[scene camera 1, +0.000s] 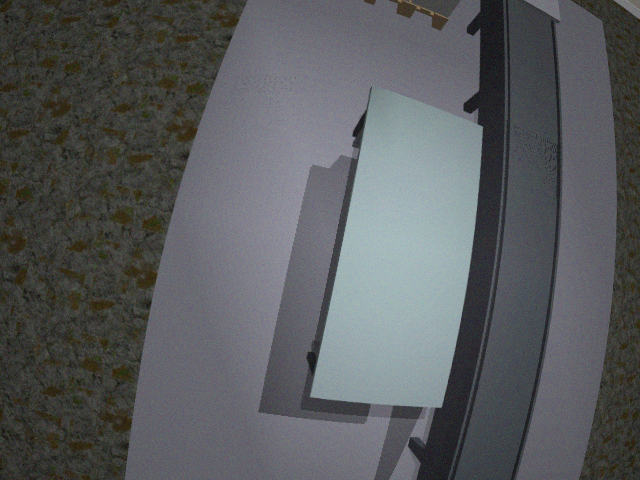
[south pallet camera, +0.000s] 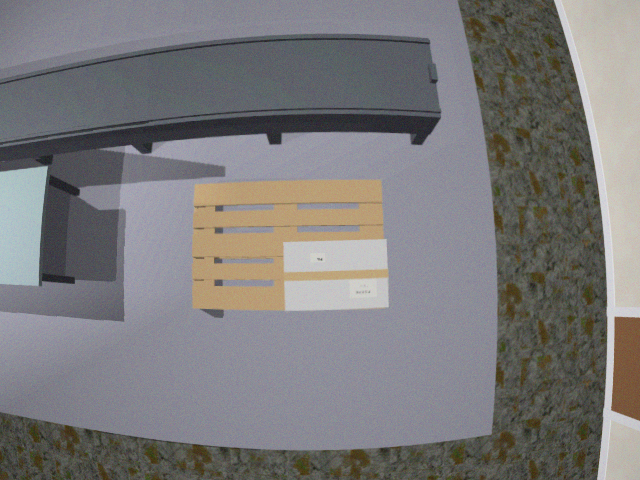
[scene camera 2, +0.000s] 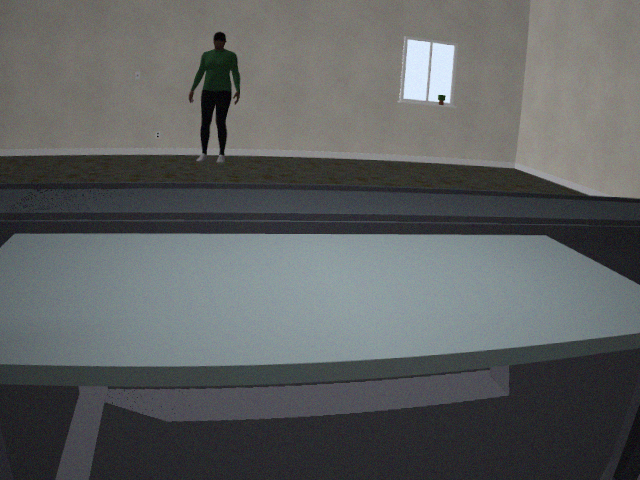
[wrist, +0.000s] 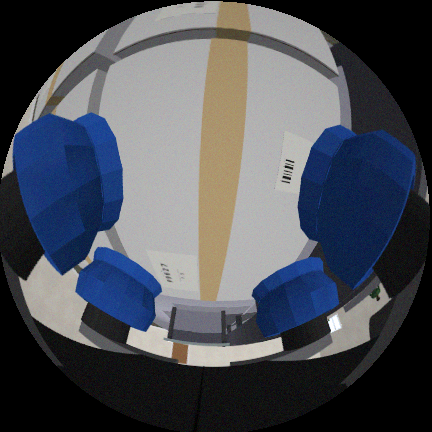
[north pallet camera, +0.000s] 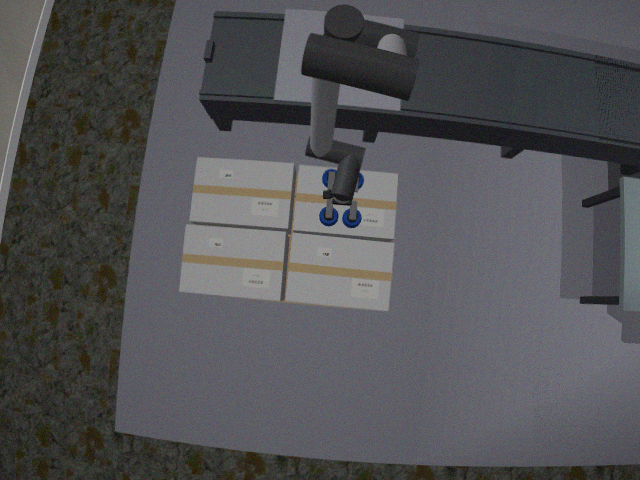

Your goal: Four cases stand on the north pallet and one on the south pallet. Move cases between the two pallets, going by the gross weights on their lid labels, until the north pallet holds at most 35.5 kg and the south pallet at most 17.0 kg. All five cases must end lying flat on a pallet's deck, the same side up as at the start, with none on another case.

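Frame: origin at the arm's base, x ahead, y left, z up, level; metres.
Where they show: hand at its tool point: [wrist: 207,253].
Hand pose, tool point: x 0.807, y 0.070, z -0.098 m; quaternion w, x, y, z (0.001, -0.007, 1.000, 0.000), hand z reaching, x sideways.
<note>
Each offset is from my tool point to the centre of the thing. Level surfaces: height alone.
My gripper [north pallet camera: 342,197] [wrist: 215,215], a head with four blue suction cups, is open and hangs a little above the back right case {0.032 m left, 0.008 m back, 0.207 m down} [north pallet camera: 382,186] [wrist: 160,150], not touching its lid. That case lies flat on the north pallet [north pallet camera: 290,237] with the back left case {0.567 m right, 0.009 m back, 0.203 m down} [north pallet camera: 241,173], front left case {0.569 m right, 0.394 m ahead, 0.186 m down} [north pallet camera: 232,250] and front right case {0.031 m left, 0.392 m ahead, 0.199 m down} [north pallet camera: 336,294]. All are white with a tan tape band. One case [south pallet camera: 310,294] lies flat on the front right of the south pallet [south pallet camera: 237,242]. The lid weights are too small to read; the label under my head is partly visible in the wrist view.
A pale table {0.058 m up} [scene camera 1: 403,248] [scene camera 2: 310,299] [north pallet camera: 630,242] [south pallet camera: 20,227] stands between the pallets. The dark rail [scene camera 1: 527,232] [north pallet camera: 491,87] [south pallet camera: 284,77] runs behind them, with the arm's carriage [north pallet camera: 294,62] at the north end. A person [scene camera 2: 219,72] in green stands beyond the rail.
</note>
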